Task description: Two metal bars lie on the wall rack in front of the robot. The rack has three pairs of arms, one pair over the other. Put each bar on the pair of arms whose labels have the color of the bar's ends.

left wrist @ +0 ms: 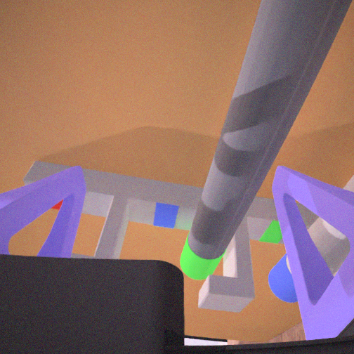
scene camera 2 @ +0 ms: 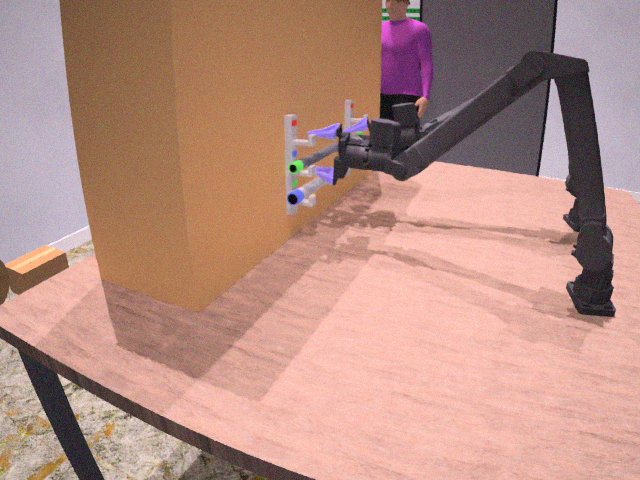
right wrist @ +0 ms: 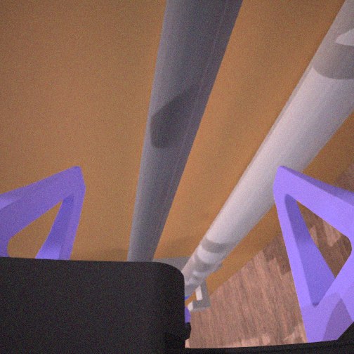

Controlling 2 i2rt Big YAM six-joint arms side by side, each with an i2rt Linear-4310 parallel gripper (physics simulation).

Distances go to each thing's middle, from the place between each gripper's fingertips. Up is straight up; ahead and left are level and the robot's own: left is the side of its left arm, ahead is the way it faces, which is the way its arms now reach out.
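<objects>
A blue-ended pale bar (right wrist: 310,117) is 100 mm below my left hand, 150 mm to the right of it and 10 mm ahead of it. Then there is the green-ended dark bar (left wrist: 285,53), which is 30 mm below my left hand, and it is also 10 mm ahead of that hand and 160 mm to the right.
From my right hand, the blue-ended pale bar is 1 cm ahead, 7 cm below and 7 cm to the left. My right hand itself is 2 cm short of the green-ended dark bar and 6 cm to the right of it.
</objects>
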